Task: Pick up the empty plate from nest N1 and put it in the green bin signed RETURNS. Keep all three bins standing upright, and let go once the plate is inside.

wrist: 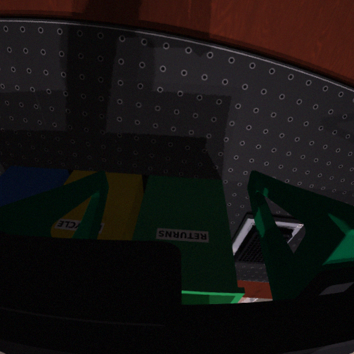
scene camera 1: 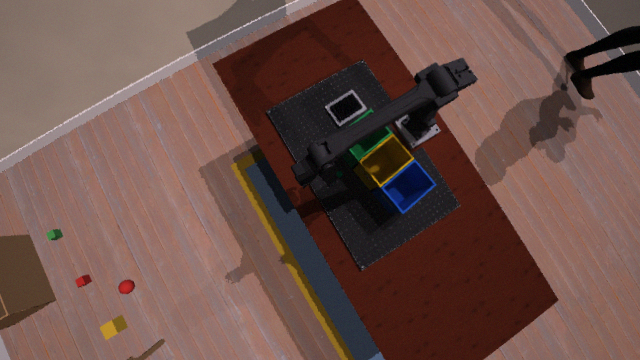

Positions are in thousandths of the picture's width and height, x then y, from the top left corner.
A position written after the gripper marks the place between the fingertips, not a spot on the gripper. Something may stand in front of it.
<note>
In view: the gripper (wrist: 501,504), a green bin (scene camera 1: 559,424), a blue bin (scene camera 1: 638,518) and a black plate (wrist: 705,710).
The green bin also shows in the wrist view (wrist: 538,603).
</note>
